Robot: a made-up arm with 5 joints.
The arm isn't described. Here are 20 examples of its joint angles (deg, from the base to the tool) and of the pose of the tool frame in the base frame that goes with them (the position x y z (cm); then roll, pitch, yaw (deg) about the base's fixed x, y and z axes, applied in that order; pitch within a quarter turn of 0, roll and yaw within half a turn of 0).
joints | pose
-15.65 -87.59 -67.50 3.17 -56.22 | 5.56 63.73 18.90 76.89 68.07 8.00
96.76 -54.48 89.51 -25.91 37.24 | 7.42 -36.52 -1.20 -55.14 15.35 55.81
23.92 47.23 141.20 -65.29 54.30 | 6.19 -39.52 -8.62 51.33 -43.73 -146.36
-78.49 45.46 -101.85 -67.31 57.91 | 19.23 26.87 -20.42 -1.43 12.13 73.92
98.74 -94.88 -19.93 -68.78 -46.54 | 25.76 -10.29 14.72 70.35 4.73 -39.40
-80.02 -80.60 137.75 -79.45 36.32 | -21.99 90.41 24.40 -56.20 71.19 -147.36
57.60 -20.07 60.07 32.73 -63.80 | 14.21 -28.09 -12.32 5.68 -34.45 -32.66
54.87 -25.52 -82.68 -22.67 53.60 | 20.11 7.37 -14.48 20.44 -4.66 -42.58
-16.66 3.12 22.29 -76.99 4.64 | 15.32 -7.50 -18.47 60.17 51.06 131.42
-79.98 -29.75 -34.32 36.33 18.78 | 0.55 51.95 -10.23 -28.98 -28.81 92.73
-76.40 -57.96 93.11 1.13 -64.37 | -14.33 86.77 7.35 -16.57 -48.90 138.66
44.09 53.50 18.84 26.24 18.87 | -21.74 -35.42 7.60 -41.95 48.14 32.71
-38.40 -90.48 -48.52 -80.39 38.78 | -17.23 65.27 33.21 117.69 -62.78 52.47
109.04 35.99 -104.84 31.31 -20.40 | -38.02 26.04 -3.05 -54.76 -52.29 177.63
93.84 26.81 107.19 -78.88 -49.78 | -53.63 -27.92 -8.93 146.50 69.37 -175.42
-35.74 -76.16 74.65 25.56 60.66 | 16.92 69.54 24.14 -127.81 8.26 -174.32
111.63 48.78 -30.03 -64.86 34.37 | -48.56 38.04 -1.14 22.90 67.81 -64.32
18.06 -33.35 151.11 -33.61 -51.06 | 54.65 25.35 -0.27 -65.69 21.31 97.19
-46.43 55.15 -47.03 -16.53 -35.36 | 27.23 -15.24 9.66 -71.59 -3.79 -7.65
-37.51 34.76 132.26 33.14 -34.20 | 28.99 26.10 -17.52 4.95 -5.86 165.57
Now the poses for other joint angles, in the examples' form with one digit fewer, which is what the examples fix.
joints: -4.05 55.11 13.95 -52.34 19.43
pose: 3.7 -37.5 11.9 101.8 73.3 161.6
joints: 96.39 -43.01 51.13 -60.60 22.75
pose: -6.7 -22.7 -20.2 -0.7 6.3 25.0
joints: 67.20 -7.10 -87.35 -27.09 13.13
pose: 0.7 5.2 -21.6 6.4 27.0 -93.5
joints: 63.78 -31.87 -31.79 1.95 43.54
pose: 11.6 -6.5 -14.9 -13.8 -20.0 -16.8
